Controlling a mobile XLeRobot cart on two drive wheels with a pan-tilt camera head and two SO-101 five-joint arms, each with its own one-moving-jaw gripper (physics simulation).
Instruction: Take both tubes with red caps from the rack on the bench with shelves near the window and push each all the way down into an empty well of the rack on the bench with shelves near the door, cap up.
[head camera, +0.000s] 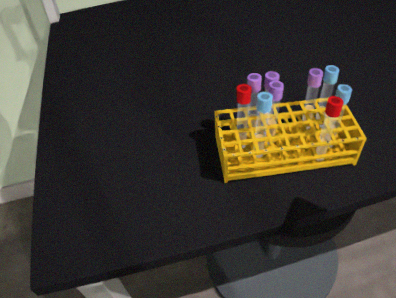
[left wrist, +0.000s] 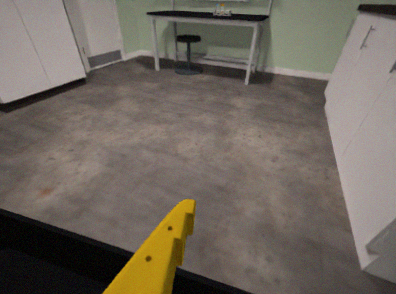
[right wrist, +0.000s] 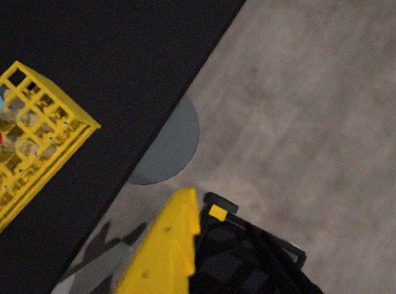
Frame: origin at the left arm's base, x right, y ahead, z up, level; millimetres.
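Seen in the pictures: left hand at its tool point: (left wrist: 194, 212); right hand at its tool point: (right wrist: 196, 203).
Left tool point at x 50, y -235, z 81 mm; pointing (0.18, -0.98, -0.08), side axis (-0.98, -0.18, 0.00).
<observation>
A point is followed by its place in that frame.
A yellow rack (head camera: 295, 171) @(z -7, x 380, y 300 mm) (right wrist: 61, 89) @(z -5, x 489, y 340 mm) stands on a black bench top (head camera: 125, 150) @(z -13, x 164, y 448 mm) (right wrist: 150, 50) @(z -13, x 585, y 266 mm). One tube with a red cap (head camera: 244, 95) @(z 102, x 327, y 365 mm) stands upright near its left end, another red-capped tube (head camera: 334, 107) @(z 103, x 417, y 297 mm) near its right end; a sliver of a red cap (right wrist: 1, 139) @(z 88, x 427, y 295 mm) shows at the left edge of the right wrist view. My right gripper (right wrist: 190, 194) is open and empty, past the bench's front edge, to the side of the rack. My left gripper (left wrist: 189, 204) is open and empty, facing the room. A small pale rack (left wrist: 221, 13) @(z 12, x 586, y -3094 mm) stands on a distant bench.
Purple-capped and light-blue-capped tubes (head camera: 265, 102) @(z 105, x 343, y 339 mm) share the yellow rack. A stool base (head camera: 272, 270) @(z -745, x 492, y 420 mm) (right wrist: 172, 145) @(z -744, x 514, y 342 mm) lies under the near bench's front edge. A black basket frame (right wrist: 235, 250) is beside the right jaw. The distant bench (left wrist: 205, 17) @(z -31, x 762, y -2990 mm) has a stool (left wrist: 188, 38) @(z -292, x 1030, y -3129 mm); white cabinets (left wrist: 360, 140) @(z -431, x -556, y -1256 mm) stand at right.
</observation>
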